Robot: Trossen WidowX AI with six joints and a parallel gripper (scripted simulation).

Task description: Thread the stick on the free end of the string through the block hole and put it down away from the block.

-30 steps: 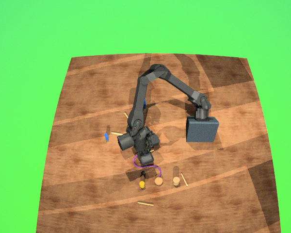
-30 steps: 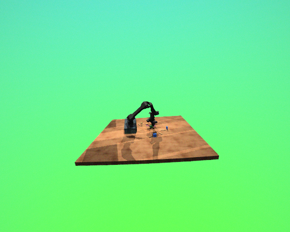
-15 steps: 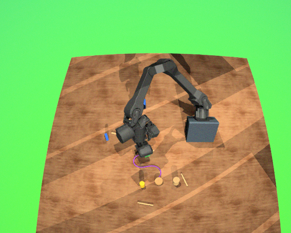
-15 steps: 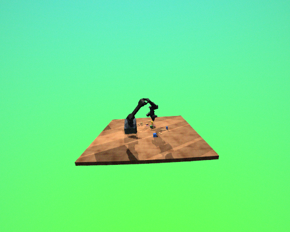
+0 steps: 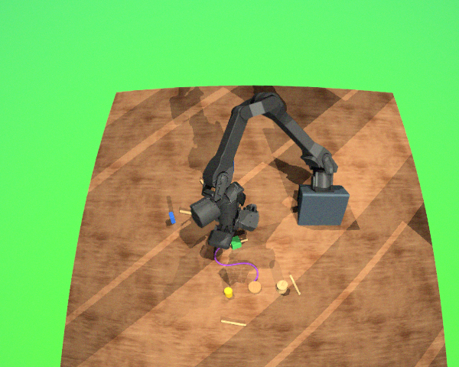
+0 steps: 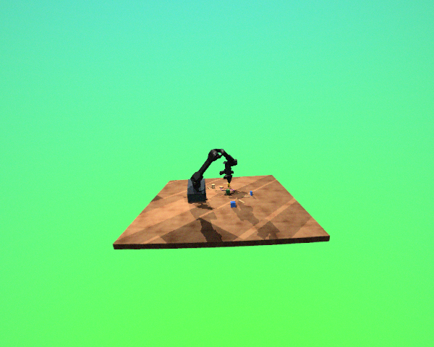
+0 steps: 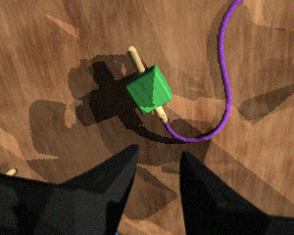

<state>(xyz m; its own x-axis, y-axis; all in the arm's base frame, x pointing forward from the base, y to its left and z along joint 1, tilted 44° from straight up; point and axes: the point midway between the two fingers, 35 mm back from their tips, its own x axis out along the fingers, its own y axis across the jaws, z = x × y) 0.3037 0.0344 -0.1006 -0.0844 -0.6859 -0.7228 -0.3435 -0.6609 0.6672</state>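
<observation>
My gripper tip is 2 cm past the green block, 1 cm to the left of it and 8 cm above it. Also, from my gripper tip: yellow cylinder: 1 cm ahead, 17 cm to the left, 8 cm below; thin wooden stick: 1 cm behind, 8 cm below; round wooden button: 7 cm behind, 16 cm to the left, 9 cm below.
</observation>
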